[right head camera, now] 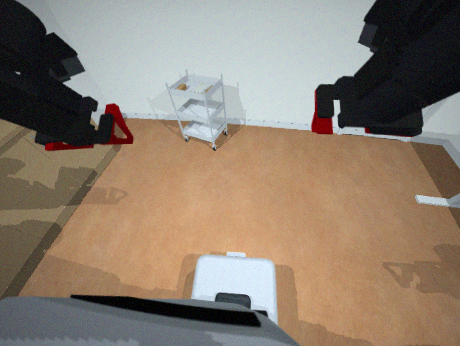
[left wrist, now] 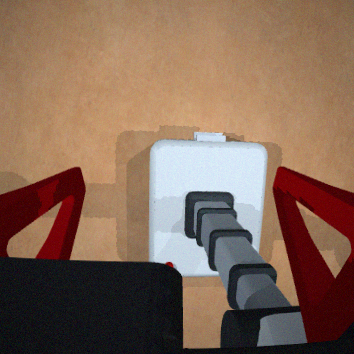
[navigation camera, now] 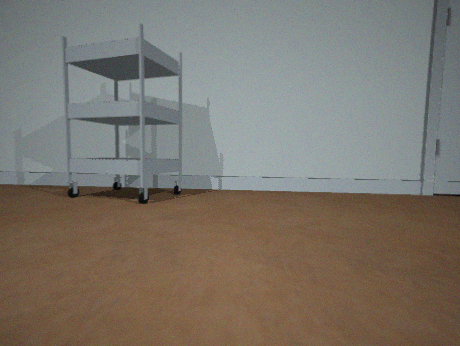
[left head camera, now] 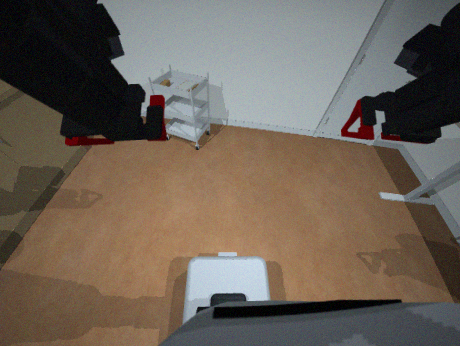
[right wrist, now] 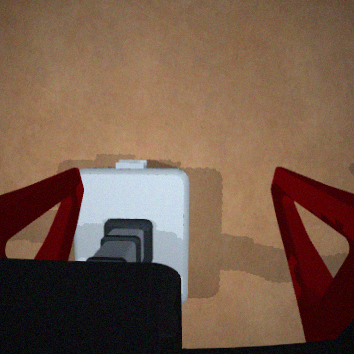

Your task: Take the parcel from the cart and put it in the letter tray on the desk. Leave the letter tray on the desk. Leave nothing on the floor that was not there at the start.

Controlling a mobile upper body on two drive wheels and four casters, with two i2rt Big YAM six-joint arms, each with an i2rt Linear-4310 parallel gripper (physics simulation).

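Frame: origin at the left arm's base, x ahead, y left, z up, level; millimetres.
Seen in the pictures: left gripper, fingertip midpoint: (right head camera: 112, 142) (left wrist: 178, 177) (left head camera: 139, 138); right gripper, fingertip midpoint: (right head camera: 339, 128) (left head camera: 362, 134) (right wrist: 176, 177).
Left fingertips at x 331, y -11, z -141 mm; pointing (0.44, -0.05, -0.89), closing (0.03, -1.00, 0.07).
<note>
A point is followed by its place in that frame.
A white three-tier cart (left head camera: 208, 107) @(y -12, x 1839, z -1009 mm) (right head camera: 224, 107) @(y -14, x 1839, z -999 mm) (navigation camera: 142, 100) @(y 107, x 1538, z -949 mm) stands near the wall, left of the middle in both head views. Two small brown things lie in its top tray, one at the left (left head camera: 165, 83) @(y 383, x 1728, z -695 mm) (right head camera: 181, 87) @(y 384, x 1732, z -695 mm) and one at the right (left head camera: 195, 87) @(y 105, x 1768, z -745 mm) (right head camera: 208, 89) @(y 117, x 1752, z -738 mm); I cannot tell which is the parcel. The letter tray does not show, and I cannot identify the desk for certain. My left gripper (left head camera: 120, 134) (right head camera: 95, 139) (left wrist: 178, 177) @(y -11, x 331, z -141 mm) is open and empty, high above the floor. My right gripper (left head camera: 378, 132) (right head camera: 350, 131) @(y -447, x 356, z -128 mm) (right wrist: 176, 177) @(y -447, x 356, z -128 mm) is open and empty too, far right of the cart.
A white foot bar (left head camera: 392, 196) (right head camera: 431, 200) of some furniture stands on the floor at the right. A tan seamed surface (left head camera: 30, 150) @(y 1447, x 1038, z -928 mm) (right head camera: 35, 227) @(y 1517, x 366, z -1142 mm) borders the floor at the left. My white base (left head camera: 227, 274) @(y -221, x 209, z -1150 mm) (right head camera: 235, 275) @(y -232, x 205, z -1149 mm) shows below. A door (navigation camera: 450, 100) @(y -1581, x 1885, z -847 mm) is at the right.
</note>
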